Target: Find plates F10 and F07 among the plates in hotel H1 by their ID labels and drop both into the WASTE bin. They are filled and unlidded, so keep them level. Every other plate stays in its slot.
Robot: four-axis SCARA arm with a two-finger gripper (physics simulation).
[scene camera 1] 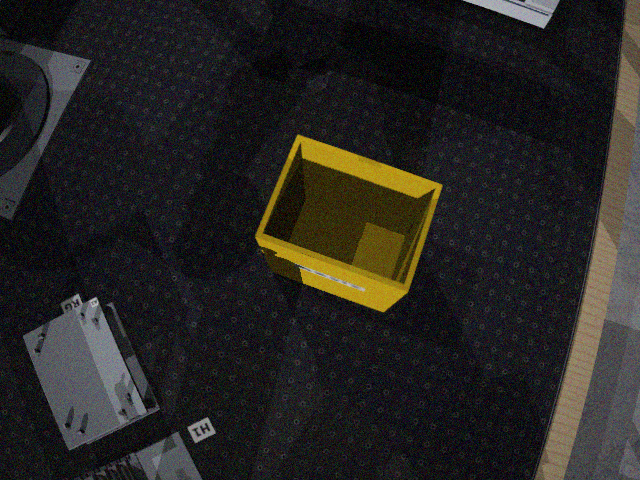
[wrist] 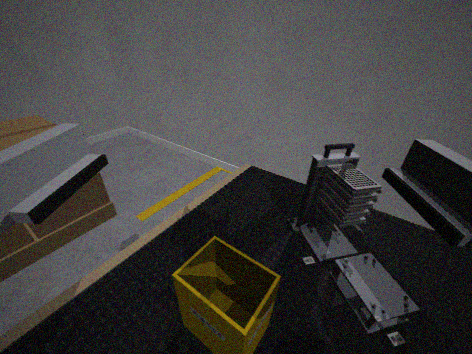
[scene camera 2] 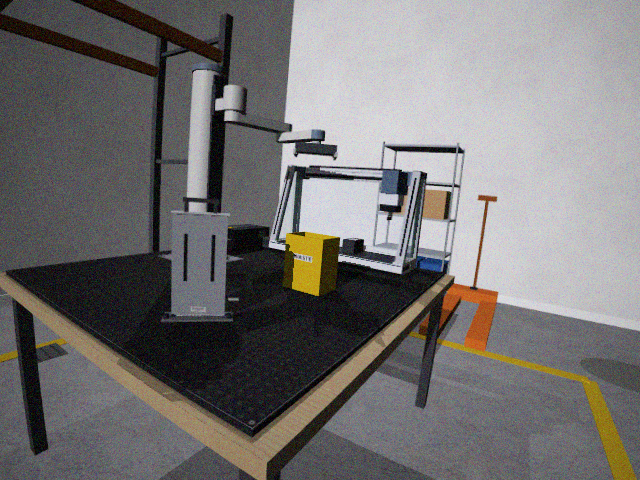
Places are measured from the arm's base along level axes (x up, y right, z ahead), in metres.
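Where they show: gripper, fingertip midpoint: [wrist: 244, 150] [scene camera 2: 315, 152].
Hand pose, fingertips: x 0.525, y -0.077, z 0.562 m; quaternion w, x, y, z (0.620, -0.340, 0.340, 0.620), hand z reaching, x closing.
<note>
After its pixels a point has its place.
Hotel H1 [scene camera 2: 199, 273] @[y 0.492, x 0.136, z 0.591 m] [wrist: 312, 187] @[y 0.424, x 0.201, z 0.613 m] shows its grey back in scene camera 2. In the wrist view its stacked plates [wrist: 356, 200] @[y 0.370, x 0.242, z 0.491 m] stand in the slots under a dark handle, and their ID labels are too small to read. F10 and F07 cannot be told apart from the others. The yellow WASTE bin [scene camera 1: 361, 297] @[y 0.086, x 0.075, z 0.688 m] [scene camera 2: 328, 263] @[y 0.038, x 0.124, z 0.726 m] [wrist: 192, 300] @[y -0.032, x 0.181, z 0.679 m] stands upright and open-topped, with no plate visible inside. My gripper [scene camera 2: 315, 155] @[y -0.077, x 0.525, z 0.562 m] [wrist: 244, 150] @[y -0.077, x 0.525, z 0.562 m] is open and empty, high above the table behind the bin in scene camera 2. Its two fingers stand wide apart in the wrist view.
A low clear-topped stand [scene camera 1: 69, 377] @[y 0.312, x 0.073, z 0.370 m] [wrist: 382, 290] @[y 0.288, x 0.073, z 0.363 m] with pegs, beside the RG label [scene camera 1: 72, 303] @[y 0.225, x 0.013, z 0.305 m] [wrist: 396, 339] @[y 0.226, x 0.013, z 0.306 m], is next to H1. The arm's column [scene camera 2: 201, 139] @[y 0.061, x 0.563, z 0.043 m] rises behind the hotel in scene camera 2. A white gantry frame [scene camera 1: 537, 19] @[y -0.450, x 0.041, z 0.832 m] [scene camera 2: 401, 268] @[y -0.451, x 0.050, z 0.847 m] stands beyond the bin.
</note>
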